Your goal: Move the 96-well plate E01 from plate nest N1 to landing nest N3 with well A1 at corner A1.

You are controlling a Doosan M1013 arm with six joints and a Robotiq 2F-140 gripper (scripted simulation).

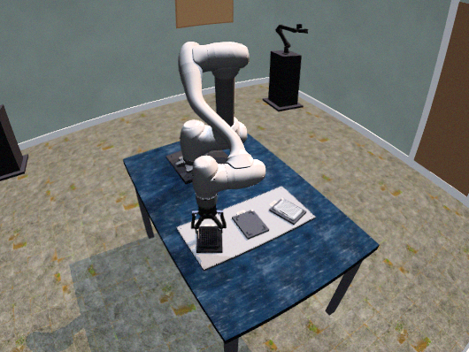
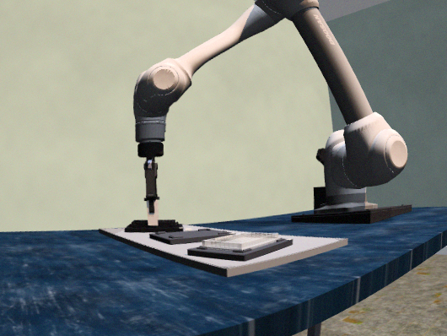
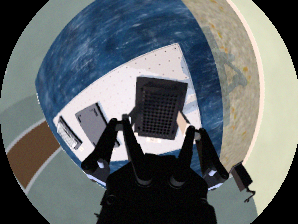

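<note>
My hand is 2 cm above the dark 96-well plate. From my hand the other things lie so: dark nest: 1 cm behind, 22 cm to the left, 4 cm below; clear 96-well plate: 44 cm to the left, 2 cm below.
</note>
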